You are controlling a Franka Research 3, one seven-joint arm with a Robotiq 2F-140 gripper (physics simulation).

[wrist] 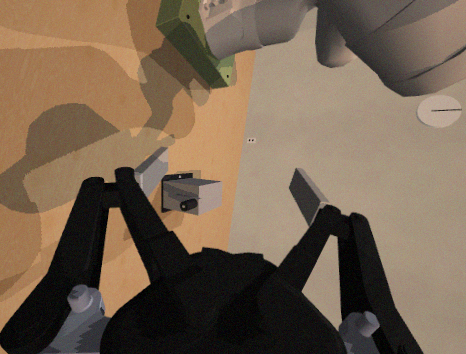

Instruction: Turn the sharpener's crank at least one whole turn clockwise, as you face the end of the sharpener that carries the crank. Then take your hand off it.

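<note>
The sharpener is a small grey box with a black plate along its left side, near the table's right edge in the wrist view. The crank shows as a short black knob in front of the box's lower face; its arm is hard to make out. My gripper is wide open with nothing between the fingers. In the view, the sharpener appears between the two fingertips, closer to the left one. The left fingertip appears just left of the black plate, with a gap to the knob; the true distance in depth is hard to tell.
The wooden table bears broad shadows and ends at an edge right of the sharpener. A green mount stands at the top, with the grey arm beside it. Beyond the edge are the grey floor and a white disc.
</note>
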